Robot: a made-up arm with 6 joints. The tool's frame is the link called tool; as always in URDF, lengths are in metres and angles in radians. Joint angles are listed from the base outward.
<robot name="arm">
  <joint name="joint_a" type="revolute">
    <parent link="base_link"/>
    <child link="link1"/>
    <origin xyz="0 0 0.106" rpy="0 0 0"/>
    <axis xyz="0 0 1"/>
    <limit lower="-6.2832" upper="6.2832"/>
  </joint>
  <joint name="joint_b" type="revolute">
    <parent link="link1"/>
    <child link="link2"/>
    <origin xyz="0 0.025 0" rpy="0 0 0"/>
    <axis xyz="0 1 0"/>
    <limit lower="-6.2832" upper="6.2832"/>
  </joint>
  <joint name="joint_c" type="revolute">
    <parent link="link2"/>
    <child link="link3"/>
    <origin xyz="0 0 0.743" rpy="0 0 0"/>
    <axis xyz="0 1 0"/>
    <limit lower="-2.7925" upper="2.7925"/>
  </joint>
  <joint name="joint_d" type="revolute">
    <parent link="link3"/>
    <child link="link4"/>
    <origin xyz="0 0 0.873" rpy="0 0 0"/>
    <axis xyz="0 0 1"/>
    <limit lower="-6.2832" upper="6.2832"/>
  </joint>
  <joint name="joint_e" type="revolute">
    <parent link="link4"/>
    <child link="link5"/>
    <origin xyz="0 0 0" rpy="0 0 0"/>
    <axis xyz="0 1 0"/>
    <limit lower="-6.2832" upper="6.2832"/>
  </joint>
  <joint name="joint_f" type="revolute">
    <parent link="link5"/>
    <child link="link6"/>
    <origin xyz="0 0 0.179" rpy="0 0 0"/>
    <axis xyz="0 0 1"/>
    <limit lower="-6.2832" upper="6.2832"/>
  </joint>
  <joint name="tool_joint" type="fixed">
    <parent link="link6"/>
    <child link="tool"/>
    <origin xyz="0 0 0" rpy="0 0 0"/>
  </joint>
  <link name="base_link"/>
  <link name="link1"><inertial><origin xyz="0.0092 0.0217 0.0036"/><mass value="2.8"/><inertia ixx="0.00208" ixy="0" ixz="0" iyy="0.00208" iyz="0" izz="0.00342"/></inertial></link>
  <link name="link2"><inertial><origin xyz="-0.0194 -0.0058 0.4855"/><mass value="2.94"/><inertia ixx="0.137" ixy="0" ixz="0" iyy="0.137" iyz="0" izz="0.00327"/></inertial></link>
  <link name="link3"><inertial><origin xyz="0.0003 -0.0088 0.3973"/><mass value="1.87"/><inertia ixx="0.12" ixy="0" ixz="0" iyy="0.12" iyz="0" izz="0.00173"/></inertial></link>
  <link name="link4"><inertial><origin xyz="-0.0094 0.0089 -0.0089"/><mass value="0.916"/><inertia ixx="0.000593" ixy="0" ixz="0" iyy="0.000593" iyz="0" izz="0.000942"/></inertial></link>
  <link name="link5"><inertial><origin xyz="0.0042 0.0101 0.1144"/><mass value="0.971"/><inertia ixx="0.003" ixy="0" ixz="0" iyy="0.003" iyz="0" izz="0.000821"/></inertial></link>
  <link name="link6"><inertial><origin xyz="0.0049 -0.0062 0.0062"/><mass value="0.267"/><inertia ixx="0.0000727" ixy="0" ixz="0" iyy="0.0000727" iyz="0" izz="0.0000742"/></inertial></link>
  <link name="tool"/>
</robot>
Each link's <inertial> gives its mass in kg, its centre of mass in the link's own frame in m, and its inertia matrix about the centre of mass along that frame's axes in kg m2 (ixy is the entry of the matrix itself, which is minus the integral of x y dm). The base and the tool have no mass. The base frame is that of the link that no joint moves.
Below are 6 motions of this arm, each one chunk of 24 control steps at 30 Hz.
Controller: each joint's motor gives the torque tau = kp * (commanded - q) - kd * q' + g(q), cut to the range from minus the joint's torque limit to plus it. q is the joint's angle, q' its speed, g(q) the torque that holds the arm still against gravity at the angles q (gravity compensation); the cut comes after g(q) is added. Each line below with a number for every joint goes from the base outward.
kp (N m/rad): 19 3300 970 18 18 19
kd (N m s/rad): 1.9 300 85 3.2 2.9 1.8
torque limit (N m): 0.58 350 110 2.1 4.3 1.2
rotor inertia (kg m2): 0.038 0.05 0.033 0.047 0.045 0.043
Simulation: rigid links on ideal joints. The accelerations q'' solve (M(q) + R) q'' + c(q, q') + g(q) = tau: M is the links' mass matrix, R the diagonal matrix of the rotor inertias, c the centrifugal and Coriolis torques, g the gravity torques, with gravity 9.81 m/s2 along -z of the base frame. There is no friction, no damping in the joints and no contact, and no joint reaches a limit. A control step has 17 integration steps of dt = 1/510 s. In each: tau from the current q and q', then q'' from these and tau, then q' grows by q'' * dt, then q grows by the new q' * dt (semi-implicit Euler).
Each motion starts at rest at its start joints. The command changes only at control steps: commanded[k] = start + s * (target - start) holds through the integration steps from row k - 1 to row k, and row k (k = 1, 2, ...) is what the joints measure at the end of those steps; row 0 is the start. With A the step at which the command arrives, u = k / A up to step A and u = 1 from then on. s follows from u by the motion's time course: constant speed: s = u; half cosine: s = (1 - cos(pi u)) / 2; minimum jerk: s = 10 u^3 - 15 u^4 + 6 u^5; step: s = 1 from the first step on.
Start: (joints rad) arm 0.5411 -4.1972 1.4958 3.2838 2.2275 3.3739
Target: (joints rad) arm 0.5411 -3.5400 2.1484 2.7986 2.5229 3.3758
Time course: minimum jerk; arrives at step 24
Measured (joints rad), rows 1 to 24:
1: 0.5411 -4.1971 1.4958 3.2837 2.2275 3.3739
2: 0.5410 -4.1965 1.4962 3.2832 2.2276 3.3739
3: 0.5409 -4.1944 1.4976 3.2816 2.2279 3.3739
4: 0.5405 -4.1896 1.5012 3.2783 2.2286 3.3739
5: 0.5399 -4.1810 1.5084 3.2728 2.2298 3.3740
6: 0.5389 -4.1676 1.5204 3.2646 2.2320 3.3741
7: 0.5374 -4.1485 1.5380 3.2536 2.2353 3.3741
8: 0.5354 -4.1236 1.5618 3.2397 2.2398 3.3742
9: 0.5329 -4.0927 1.5917 3.2230 2.2456 3.3744
10: 0.5299 -4.0563 1.6274 3.2037 2.2527 3.3745
11: 0.5264 -4.0151 1.6682 3.1818 2.2611 3.3747
12: 0.5229 -3.9700 1.7133 3.1577 2.2710 3.3748
13: 0.5198 -3.9223 1.7613 3.1315 2.2826 3.3750
14: 0.5175 -3.8733 1.8111 3.1036 2.2960 3.3752
15: 0.5165 -3.8244 1.8611 3.0743 2.3114 3.3754
16: 0.5170 -3.7769 1.9100 3.0443 2.3287 3.3755
17: 0.5187 -3.7322 1.9565 3.0142 2.3479 3.3757
18: 0.5215 -3.6913 1.9993 2.9849 2.3685 3.3758
19: 0.5252 -3.6551 2.0373 2.9571 2.3900 3.3759
20: 0.5296 -3.6244 2.0697 2.9313 2.4117 3.3759
21: 0.5344 -3.5994 2.0961 2.9083 2.4326 3.3759
22: 0.5393 -3.5802 2.1163 2.8882 2.4519 3.3759
23: 0.5443 -3.5663 2.1306 2.8713 2.4690 3.3759
24: 0.5492 -3.5570 2.1397 2.8574 2.4832 3.3759

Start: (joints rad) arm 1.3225 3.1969 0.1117 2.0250 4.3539 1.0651
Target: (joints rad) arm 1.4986 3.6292 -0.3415 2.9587 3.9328 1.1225
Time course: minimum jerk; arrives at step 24
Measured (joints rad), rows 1 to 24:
1: 1.3225 3.1970 0.1116 2.0250 4.3539 1.0651
2: 1.3226 3.1975 0.1107 2.0254 4.3535 1.0652
3: 1.3229 3.1992 0.1082 2.0267 4.3525 1.0654
4: 1.3239 3.2026 0.1032 2.0297 4.3502 1.0658
5: 1.3258 3.2086 0.0951 2.0356 4.3462 1.0666
6: 1.3290 3.2177 0.0836 2.0456 4.3400 1.0677
7: 1.3338 3.2303 0.0683 2.0606 4.3312 1.0694
8: 1.3400 3.2466 0.0494 2.0816 4.3196 1.0716
9: 1.3475 3.2666 0.0271 2.1092 4.3052 1.0742
10: 1.3560 3.2901 0.0017 2.1438 4.2880 1.0774
11: 1.3653 3.3166 -0.0262 2.1852 4.2681 1.0809
12: 1.3750 3.3455 -0.0561 2.2329 4.2460 1.0847
13: 1.3850 3.3762 -0.0872 2.2863 4.2219 1.0887
14: 1.3950 3.4079 -0.1186 2.3441 4.1964 1.0929
15: 1.4049 3.4397 -0.1498 2.4049 4.1699 1.0971
16: 1.4146 3.4708 -0.1799 2.4673 4.1432 1.1011
17: 1.4241 3.5003 -0.2081 2.5295 4.1168 1.1050
18: 1.4332 3.5275 -0.2339 2.5900 4.0914 1.1086
19: 1.4419 3.5517 -0.2567 2.6472 4.0675 1.1118
20: 1.4503 3.5724 -0.2762 2.6998 4.0456 1.1146
21: 1.4582 3.5895 -0.2922 2.7467 4.0261 1.1169
22: 1.4658 3.6026 -0.3047 2.7872 4.0093 1.1187
23: 1.4730 3.6122 -0.3140 2.8212 3.9952 1.1200
24: 1.4798 3.6187 -0.3208 2.8489 3.9836 1.1209

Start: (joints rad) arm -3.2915 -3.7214 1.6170 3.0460 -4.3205 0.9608
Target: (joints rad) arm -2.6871 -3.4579 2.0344 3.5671 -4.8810 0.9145
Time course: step
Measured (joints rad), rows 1 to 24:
1: -3.2986 -3.6757 1.5972 3.0651 -4.3089 0.9530
2: -3.3102 -3.6132 1.6078 3.1171 -4.3809 0.9412
3: -3.3203 -3.5679 1.6798 3.1863 -4.5097 0.9315
4: -3.3271 -3.5312 1.7882 3.2510 -4.6398 0.9249
5: -3.3312 -3.5001 1.8828 3.3130 -4.7613 0.9207
6: -3.3331 -3.4793 1.9503 3.3702 -4.8706 0.9182
7: -3.3332 -3.4672 1.9928 3.4190 -4.9511 0.9168
8: -3.3320 -3.4607 2.0172 3.4575 -4.9864 0.9161
9: -3.3297 -3.4577 2.0297 3.4863 -4.9881 0.9156
10: -3.3264 -3.4567 2.0351 3.5067 -4.9771 0.9153
11: -3.3221 -3.4566 2.0367 3.5210 -4.9621 0.9151
12: -3.3169 -3.4569 2.0366 3.5309 -4.9471 0.9149
13: -3.3110 -3.4572 2.0360 3.5379 -4.9337 0.9148
14: -3.3044 -3.4575 2.0354 3.5432 -4.9225 0.9147
15: -3.2971 -3.4577 2.0349 3.5473 -4.9134 0.9146
16: -3.2892 -3.4578 2.0346 3.5505 -4.9062 0.9145
17: -3.2807 -3.4578 2.0345 3.5531 -4.9007 0.9145
18: -3.2716 -3.4579 2.0344 3.5553 -4.8964 0.9145
19: -3.2620 -3.4579 2.0344 3.5571 -4.8931 0.9145
20: -3.2518 -3.4579 2.0344 3.5585 -4.8906 0.9145
21: -3.2410 -3.4579 2.0344 3.5597 -4.8886 0.9145
22: -3.2297 -3.4579 2.0344 3.5607 -4.8872 0.9145
23: -3.2178 -3.4579 2.0344 3.5615 -4.8860 0.9145
24: -3.2054 -3.4579 2.0344 3.5621 -4.8852 0.9145

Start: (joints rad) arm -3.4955 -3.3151 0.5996 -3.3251 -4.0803 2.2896
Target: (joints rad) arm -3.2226 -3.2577 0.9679 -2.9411 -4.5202 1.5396
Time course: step
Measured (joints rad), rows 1 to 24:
1: -3.5031 -3.3146 0.6313 -3.3038 -4.1402 2.2735
2: -3.5209 -3.3102 0.7103 -3.2501 -4.2362 2.2275
3: -3.5365 -3.2948 0.7901 -3.1932 -4.3122 2.1517
4: -3.5451 -3.2773 0.8563 -3.1442 -4.3671 2.0458
5: -3.5484 -3.2634 0.9054 -3.1029 -4.4069 1.9120
6: -3.5484 -3.2544 0.9381 -3.0685 -4.4356 1.7849
7: -3.5461 -3.2500 0.9576 -3.0404 -4.4564 1.6884
8: -3.5421 -3.2488 0.9674 -3.0183 -4.4717 1.6232
9: -3.5367 -3.2496 0.9713 -3.0014 -4.4831 1.5858
10: -3.5300 -3.2512 0.9719 -2.9887 -4.4916 1.5651
11: -3.5223 -3.2530 0.9711 -2.9793 -4.4980 1.5537
12: -3.5134 -3.2546 0.9698 -2.9722 -4.5028 1.5474
13: -3.5036 -3.2558 0.9687 -2.9668 -4.5065 1.5439
14: -3.4929 -3.2567 0.9680 -2.9626 -4.5093 1.5420
15: -3.4813 -3.2572 0.9675 -2.9592 -4.5115 1.5409
16: -3.4689 -3.2575 0.9674 -2.9563 -4.5133 1.5403
17: -3.4556 -3.2577 0.9674 -2.9540 -4.5148 1.5400
18: -3.4414 -3.2577 0.9675 -2.9521 -4.5160 1.5398
19: -3.4265 -3.2577 0.9677 -2.9504 -4.5169 1.5397
20: -3.4107 -3.2577 0.9678 -2.9491 -4.5177 1.5396
21: -3.3941 -3.2576 0.9679 -2.9480 -4.5184 1.5396
22: -3.3766 -3.2576 0.9680 -2.9471 -4.5189 1.5396
23: -3.3584 -3.2576 0.9681 -2.9463 -4.5193 1.5396
24: -3.3393 -3.2575 0.9681 -2.9457 -4.5197 1.5396

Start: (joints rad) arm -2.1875 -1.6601 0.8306 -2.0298 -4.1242 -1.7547
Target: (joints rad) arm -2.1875 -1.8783 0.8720 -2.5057 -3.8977 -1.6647
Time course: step
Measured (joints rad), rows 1 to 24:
1: -2.1876 -1.7038 0.8757 -2.0196 -4.1221 -1.7414
2: -2.1870 -1.7527 0.8847 -1.9995 -4.0827 -1.7192
3: -2.1860 -1.7943 0.8768 -2.0268 -4.0429 -1.7000
4: -2.1848 -1.8259 0.8660 -2.1084 -4.0122 -1.6863
5: -2.1835 -1.8481 0.8577 -2.1991 -3.9903 -1.6773
6: -2.1823 -1.8626 0.8535 -2.2887 -3.9743 -1.6717
7: -2.1812 -1.8713 0.8530 -2.3703 -3.9620 -1.6684
8: -2.1803 -1.8760 0.8548 -2.4369 -3.9516 -1.6665
9: -2.1797 -1.8781 0.8578 -2.4830 -3.9425 -1.6655
10: -2.1794 -1.8789 0.8611 -2.5049 -3.9344 -1.6650
11: -2.1795 -1.8790 0.8641 -2.5094 -3.9272 -1.6647
12: -2.1796 -1.8788 0.8667 -2.5094 -3.9209 -1.6646
13: -2.1798 -1.8785 0.8687 -2.5086 -3.9156 -1.6646
14: -2.1800 -1.8782 0.8702 -2.5077 -3.9113 -1.6647
15: -2.1803 -1.8780 0.8711 -2.5069 -3.9080 -1.6647
16: -2.1806 -1.8780 0.8716 -2.5064 -3.9054 -1.6647
17: -2.1809 -1.8780 0.8719 -2.5060 -3.9035 -1.6647
18: -2.1812 -1.8780 0.8720 -2.5058 -3.9020 -1.6647
19: -2.1815 -1.8781 0.8721 -2.5057 -3.9010 -1.6647
20: -2.1819 -1.8782 0.8721 -2.5056 -3.9002 -1.6647
21: -2.1823 -1.8782 0.8720 -2.5056 -3.8997 -1.6647
22: -2.1826 -1.8782 0.8720 -2.5056 -3.8993 -1.6647
23: -2.1830 -1.8783 0.8720 -2.5057 -3.8989 -1.6647
24: -2.1834 -1.8783 0.8720 -2.5057 -3.8987 -1.6647

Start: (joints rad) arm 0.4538 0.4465 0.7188 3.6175 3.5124 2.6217
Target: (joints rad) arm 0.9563 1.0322 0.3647 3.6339 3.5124 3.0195
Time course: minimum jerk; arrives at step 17
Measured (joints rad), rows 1 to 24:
1: 0.4538 0.4468 0.7185 3.6175 3.5122 2.6218
2: 0.4539 0.4486 0.7162 3.6176 3.5110 2.6228
3: 0.4542 0.4541 0.7103 3.6178 3.5077 2.6261
4: 0.4548 0.4655 0.6994 3.6183 3.5019 2.6332
5: 0.4558 0.4846 0.6830 3.6191 3.4939 2.6456
6: 0.4572 0.5125 0.6613 3.6201 3.4849 2.6642
7: 0.4588 0.5494 0.6349 3.6213 3.4763 2.6890
8: 0.4607 0.5945 0.6050 3.6226 3.4695 2.7195
9: 0.4626 0.6463 0.5731 3.6239 3.4657 2.7547
10: 0.4645 0.7024 0.5407 3.6252 3.4656 2.7929
11: 0.4663 0.7602 0.5095 3.6263 3.4695 2.8323
12: 0.4680 0.8168 0.4810 3.6272 3.4774 2.8709
13: 0.4696 0.8694 0.4563 3.6279 3.4886 2.9068
14: 0.4711 0.9155 0.4364 3.6282 3.5021 2.9382
15: 0.4724 0.9534 0.4213 3.6282 3.5166 2.9639
16: 0.4738 0.9821 0.4106 3.6280 3.5305 2.9835
17: 0.4752 1.0022 0.4031 3.6276 3.5421 2.9970
18: 0.4766 1.0153 0.3968 3.6274 3.5499 3.0058
19: 0.4781 1.0232 0.3909 3.6275 3.5531 3.0112
20: 0.4797 1.0277 0.3853 3.6279 3.5523 3.0145
21: 0.4814 1.0301 0.3802 3.6285 3.5487 3.0165
22: 0.4832 1.0311 0.3758 3.6292 3.5435 3.0177
23: 0.4851 1.0315 0.3723 3.6299 3.5377 3.0184
24: 0.4871 1.0316 0.3696 3.6306 3.5322 3.0189

